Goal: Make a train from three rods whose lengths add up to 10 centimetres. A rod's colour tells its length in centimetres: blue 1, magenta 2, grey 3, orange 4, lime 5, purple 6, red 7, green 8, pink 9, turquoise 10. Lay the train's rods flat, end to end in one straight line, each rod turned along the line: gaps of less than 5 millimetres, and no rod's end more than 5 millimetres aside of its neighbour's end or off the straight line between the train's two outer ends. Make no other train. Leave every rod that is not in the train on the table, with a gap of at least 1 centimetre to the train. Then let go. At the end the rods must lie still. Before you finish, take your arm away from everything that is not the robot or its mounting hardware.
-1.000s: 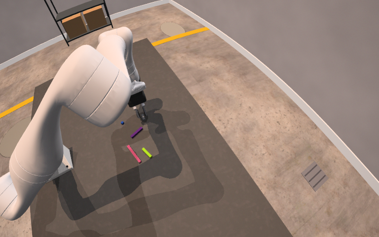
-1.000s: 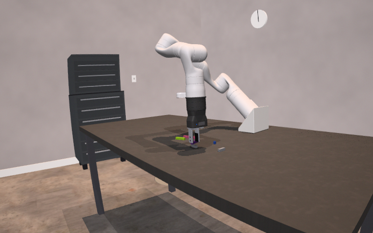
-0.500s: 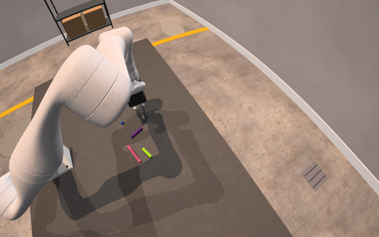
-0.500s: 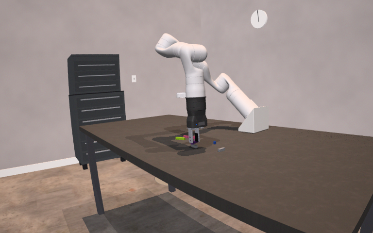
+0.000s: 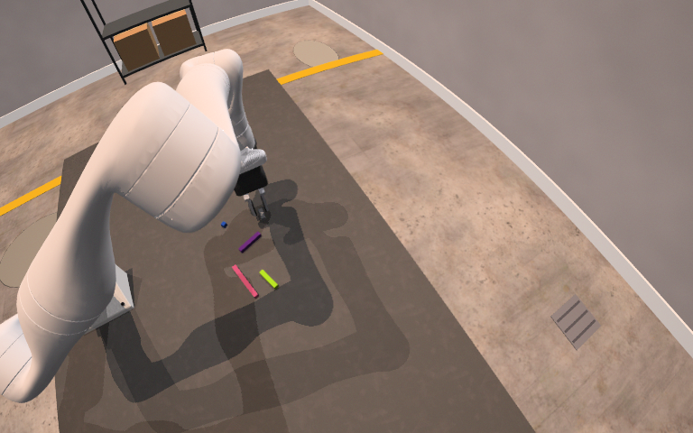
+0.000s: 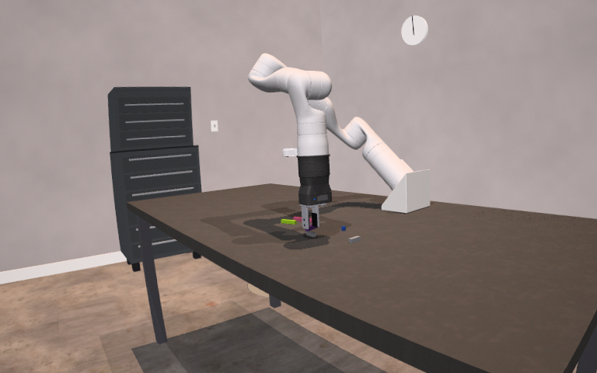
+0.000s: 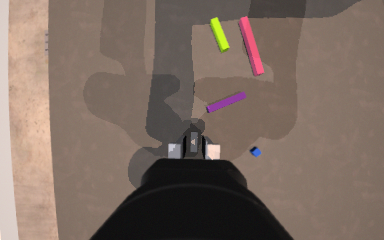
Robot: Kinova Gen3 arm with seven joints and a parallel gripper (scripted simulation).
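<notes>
Now: hand 100 mm past the blue rod, 30 mm above it and 10 mm to the right of it. Round my hand: lime rod (170 mm to the right, 40 mm behind, 30 mm below); then purple rod (60 mm to the right, 50 mm behind, 30 mm below); then pink rod (150 mm to the right, 90 mm behind, 30 mm below).
</notes>
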